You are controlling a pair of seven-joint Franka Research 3 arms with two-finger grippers.
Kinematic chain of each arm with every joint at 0, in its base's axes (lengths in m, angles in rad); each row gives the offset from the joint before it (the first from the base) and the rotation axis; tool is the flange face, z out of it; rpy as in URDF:
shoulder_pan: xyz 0 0 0.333 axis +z
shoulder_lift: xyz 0 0 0 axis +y
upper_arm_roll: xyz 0 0 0.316 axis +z
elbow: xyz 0.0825 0 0 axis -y
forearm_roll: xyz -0.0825 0 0.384 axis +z
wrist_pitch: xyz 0 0 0 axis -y
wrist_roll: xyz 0.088 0 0 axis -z
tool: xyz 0 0 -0.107 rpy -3.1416 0 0
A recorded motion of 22 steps. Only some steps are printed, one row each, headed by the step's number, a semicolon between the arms.
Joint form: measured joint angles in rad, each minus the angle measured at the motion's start. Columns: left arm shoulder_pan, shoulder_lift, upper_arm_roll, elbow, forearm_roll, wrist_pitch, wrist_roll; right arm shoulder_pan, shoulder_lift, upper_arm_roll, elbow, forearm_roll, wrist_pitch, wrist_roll.
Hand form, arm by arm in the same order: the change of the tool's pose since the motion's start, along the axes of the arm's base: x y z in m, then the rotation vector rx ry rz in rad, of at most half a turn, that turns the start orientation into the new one. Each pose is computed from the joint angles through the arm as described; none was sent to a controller.
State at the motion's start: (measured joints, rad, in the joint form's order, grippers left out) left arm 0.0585 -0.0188 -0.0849 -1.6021 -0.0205 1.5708 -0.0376; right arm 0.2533 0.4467 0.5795 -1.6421 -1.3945 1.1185 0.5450
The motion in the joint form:
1: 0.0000 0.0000 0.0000 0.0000 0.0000 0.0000 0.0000; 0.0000 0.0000 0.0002 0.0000 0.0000 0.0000 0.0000
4: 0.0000 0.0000 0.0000 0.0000 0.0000 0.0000 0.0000; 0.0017 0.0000 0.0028 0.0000 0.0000 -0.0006 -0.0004
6: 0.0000 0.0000 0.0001 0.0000 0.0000 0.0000 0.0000; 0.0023 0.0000 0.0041 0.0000 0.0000 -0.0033 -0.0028
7: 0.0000 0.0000 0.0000 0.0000 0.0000 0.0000 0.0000; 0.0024 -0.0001 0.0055 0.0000 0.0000 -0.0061 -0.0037
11: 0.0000 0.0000 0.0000 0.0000 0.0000 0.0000 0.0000; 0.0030 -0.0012 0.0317 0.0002 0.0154 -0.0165 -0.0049
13: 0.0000 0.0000 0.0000 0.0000 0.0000 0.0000 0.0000; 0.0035 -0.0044 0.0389 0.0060 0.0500 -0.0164 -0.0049
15: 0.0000 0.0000 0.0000 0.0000 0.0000 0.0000 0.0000; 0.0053 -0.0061 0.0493 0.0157 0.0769 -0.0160 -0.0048
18: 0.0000 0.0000 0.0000 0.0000 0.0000 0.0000 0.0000; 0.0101 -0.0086 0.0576 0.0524 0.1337 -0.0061 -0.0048
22: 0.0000 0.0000 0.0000 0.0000 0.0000 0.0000 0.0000; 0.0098 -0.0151 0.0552 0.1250 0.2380 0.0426 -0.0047
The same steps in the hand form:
1: 0.0000 0.0000 0.0000 0.0000 0.0000 0.0000; -0.0001 0.0001 0.0000 0.0001 0.0000 0.0002
4: 0.0000 0.0000 0.0000 0.0000 0.0000 0.0000; -0.0013 0.0021 0.0002 0.0007 0.0007 0.0038
6: 0.0000 0.0001 0.0000 0.0000 0.0000 0.0001; -0.0020 0.0026 0.0004 -0.0010 0.0030 0.0037
7: 0.0000 0.0000 0.0000 0.0000 0.0000 0.0000; -0.0026 0.0030 0.0007 -0.0023 0.0038 0.0030
11: 0.0000 0.0000 0.0000 0.0000 0.0000 0.0000; -0.0118 0.0133 0.0022 0.0112 0.0173 0.0124
13: 0.0000 0.0000 0.0000 0.0000 0.0000 0.0000; -0.0161 0.0166 0.0030 0.0379 0.0364 0.0040
15: 0.0000 0.0000 0.0000 0.0000 0.0000 0.0000; -0.0205 0.0222 0.0057 0.0644 0.0494 0.0025
18: 0.0000 0.0000 0.0000 0.0000 0.0000 0.0000; -0.0232 0.0305 0.0156 0.1319 0.0664 -0.0069
22: 0.0000 0.0000 0.0000 0.0000 0.0000 0.0000; -0.0186 0.0381 0.0359 0.2748 0.0862 -0.0206

